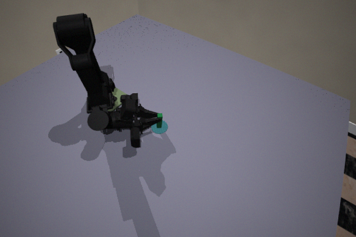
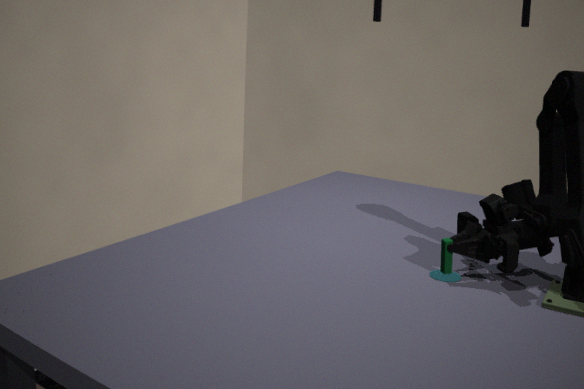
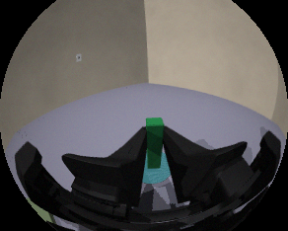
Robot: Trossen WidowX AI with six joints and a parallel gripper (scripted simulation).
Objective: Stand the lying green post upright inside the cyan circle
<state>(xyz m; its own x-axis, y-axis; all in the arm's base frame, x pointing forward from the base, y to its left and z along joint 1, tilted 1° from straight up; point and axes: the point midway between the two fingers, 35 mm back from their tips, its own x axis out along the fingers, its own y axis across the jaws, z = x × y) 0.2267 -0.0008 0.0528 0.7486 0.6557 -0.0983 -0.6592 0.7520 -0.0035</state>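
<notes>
The cyan circle is 60 mm below my hand, 20 mm to the left of it and 20 mm ahead of it. Also, from my hand: green post 20 mm to the left, 20 mm below, 20 mm ahead.
</notes>
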